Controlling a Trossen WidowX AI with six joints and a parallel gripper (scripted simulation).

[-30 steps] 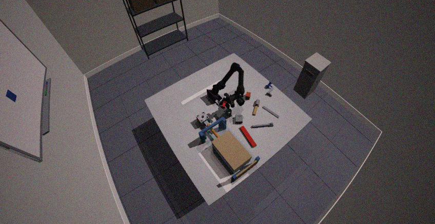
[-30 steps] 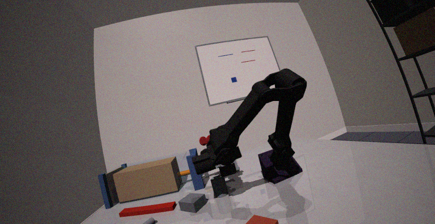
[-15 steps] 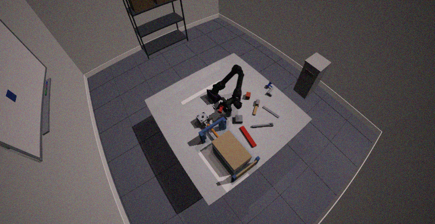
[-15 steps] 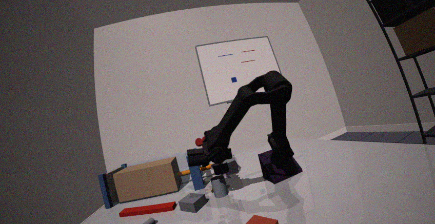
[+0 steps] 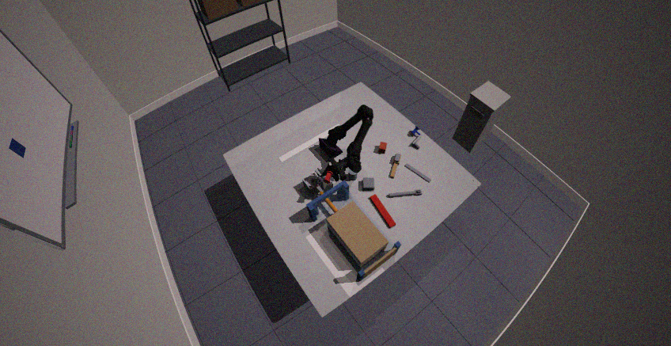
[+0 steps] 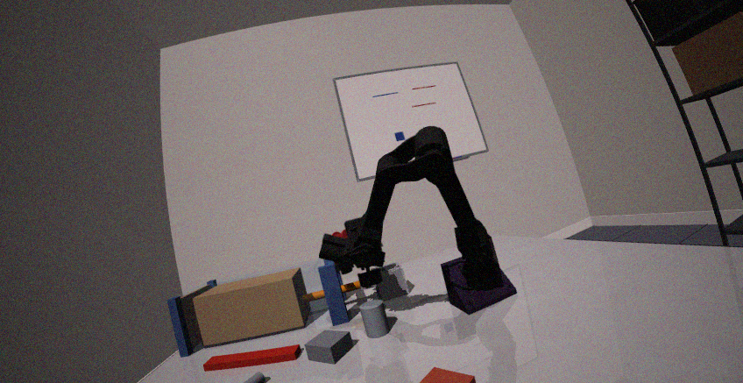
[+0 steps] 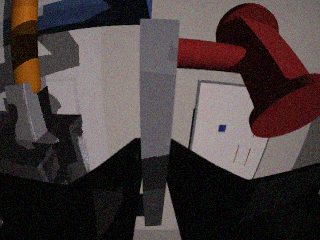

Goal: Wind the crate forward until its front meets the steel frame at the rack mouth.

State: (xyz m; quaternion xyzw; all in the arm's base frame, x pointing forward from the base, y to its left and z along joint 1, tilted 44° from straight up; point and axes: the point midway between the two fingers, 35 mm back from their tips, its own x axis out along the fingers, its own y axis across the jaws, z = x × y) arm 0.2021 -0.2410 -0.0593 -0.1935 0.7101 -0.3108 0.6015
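Right now my gripper tip is 9 cm short of the blue frame, 5 cm to the left of it and 6 cm above it. Also, from my gripper tip: grey block: 17 cm ahead, 23 cm to the left, 15 cm below; grey winch: 8 cm behind, 3 cm to the right, 14 cm below; winch handle with red knob: 2 cm ahead, 1 cm to the left, 1 cm above.
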